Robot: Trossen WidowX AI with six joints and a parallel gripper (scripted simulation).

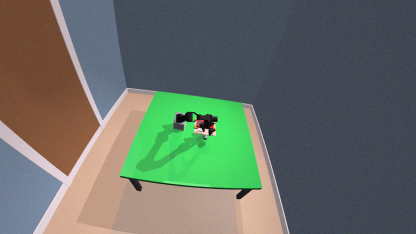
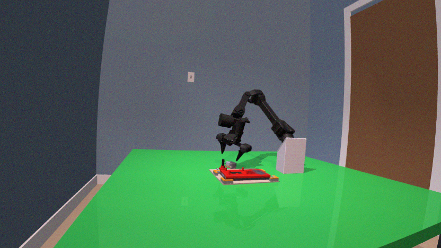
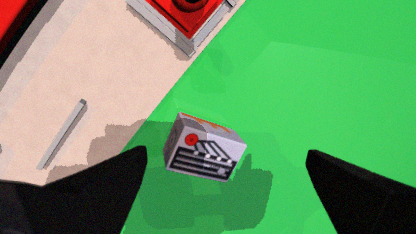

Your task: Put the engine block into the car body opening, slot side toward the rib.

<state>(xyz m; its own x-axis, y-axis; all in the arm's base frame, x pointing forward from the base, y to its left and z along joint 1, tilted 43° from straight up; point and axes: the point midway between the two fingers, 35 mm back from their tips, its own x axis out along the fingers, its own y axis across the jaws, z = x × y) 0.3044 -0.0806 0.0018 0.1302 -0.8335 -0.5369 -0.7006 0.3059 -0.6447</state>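
The engine block is 20 mm behind my gripper tip, 10 mm to the right of it and 50 mm below it.
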